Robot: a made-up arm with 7 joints.
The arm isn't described. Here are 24 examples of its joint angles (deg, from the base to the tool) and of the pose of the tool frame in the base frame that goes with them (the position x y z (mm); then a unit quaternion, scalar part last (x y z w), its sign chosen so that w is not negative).
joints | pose
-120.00 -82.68 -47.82 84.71 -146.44 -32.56 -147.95 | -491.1 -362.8 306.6 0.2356 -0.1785 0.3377 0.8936
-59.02 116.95 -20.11 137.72 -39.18 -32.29 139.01 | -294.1 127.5 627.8 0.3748 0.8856 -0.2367 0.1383
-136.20 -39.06 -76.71 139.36 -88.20 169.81 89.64 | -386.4 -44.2 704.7 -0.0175 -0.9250 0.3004 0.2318
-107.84 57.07 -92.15 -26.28 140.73 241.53 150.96 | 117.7 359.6 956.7 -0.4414 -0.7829 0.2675 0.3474
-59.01 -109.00 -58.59 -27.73 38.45 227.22 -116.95 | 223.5 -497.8 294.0 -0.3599 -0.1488 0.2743 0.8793
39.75 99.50 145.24 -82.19 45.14 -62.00 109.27 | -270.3 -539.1 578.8 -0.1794 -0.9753 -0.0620 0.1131
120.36 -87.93 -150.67 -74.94 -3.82 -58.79 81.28 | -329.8 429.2 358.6 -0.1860 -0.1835 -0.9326 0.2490
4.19 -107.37 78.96 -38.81 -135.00 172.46 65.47 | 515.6 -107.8 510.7 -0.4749 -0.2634 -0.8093 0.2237
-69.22 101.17 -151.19 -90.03 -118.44 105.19 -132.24 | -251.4 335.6 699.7 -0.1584 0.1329 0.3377 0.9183
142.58 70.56 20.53 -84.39 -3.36 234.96 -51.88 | 465.2 -181.0 552.7 0.2388 -0.4709 -0.5997 0.6013
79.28 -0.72 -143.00 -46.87 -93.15 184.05 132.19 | 59.0 150.1 951.5 0.3756 0.6053 0.5604 0.4225
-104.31 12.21 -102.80 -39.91 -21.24 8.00 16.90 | 168.4 61.6 1133.4 -0.3779 -0.2591 -0.1349 0.8786
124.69 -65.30 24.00 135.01 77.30 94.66 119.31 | -109.3 228.2 442.5 0.8583 -0.4694 0.1058 0.1785
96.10 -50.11 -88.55 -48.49 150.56 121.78 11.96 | -53.0 512.4 843.5 -0.2663 -0.1892 0.0424 0.9442
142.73 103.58 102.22 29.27 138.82 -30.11 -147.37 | 436.4 -427.8 183.6 -0.5968 -0.5628 -0.5299 0.2152
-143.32 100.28 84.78 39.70 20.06 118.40 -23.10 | 504.4 324.0 466.1 0.3111 0.6320 0.5533 0.4446
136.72 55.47 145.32 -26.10 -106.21 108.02 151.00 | 520.5 -122.6 851.5 0.4486 0.0132 0.8746 0.1835
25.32 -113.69 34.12 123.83 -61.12 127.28 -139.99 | 197.8 258.3 214.4 0.1716 -0.7787 -0.5036 0.3324
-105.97 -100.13 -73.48 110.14 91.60 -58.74 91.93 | -321.6 -120.9 270.8 0.7584 0.2917 0.3535 0.4634
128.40 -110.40 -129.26 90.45 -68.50 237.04 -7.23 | -141.4 503.5 508.3 0.4783 -0.8598 0.0913 0.1540
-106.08 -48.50 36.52 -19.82 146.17 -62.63 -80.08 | -90.2 -347.0 1074.0 0.1897 0.8421 0.4883 0.1281
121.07 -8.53 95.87 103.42 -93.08 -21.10 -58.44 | -251.3 -140.5 934.6 -0.4990 0.5068 0.6237 0.3242
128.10 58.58 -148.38 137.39 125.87 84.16 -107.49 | 226.6 -34.9 511.0 -0.8670 0.4134 0.0340 0.2763
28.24 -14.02 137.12 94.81 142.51 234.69 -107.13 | -115.5 -105.6 967.8 0.6979 0.5532 0.3791 0.2514
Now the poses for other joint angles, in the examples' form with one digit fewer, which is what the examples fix.
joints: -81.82 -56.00 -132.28 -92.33 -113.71 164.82 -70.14
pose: 3 -367 556 0.579 -0.639 0.250 0.441
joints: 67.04 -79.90 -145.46 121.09 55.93 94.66 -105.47
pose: 223 152 790 0.405 0.059 0.081 0.909
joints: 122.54 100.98 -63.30 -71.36 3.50 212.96 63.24
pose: 222 -399 360 -0.603 0.108 0.372 0.697
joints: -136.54 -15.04 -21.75 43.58 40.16 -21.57 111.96
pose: -412 -182 1002 0.555 0.786 -0.176 0.209
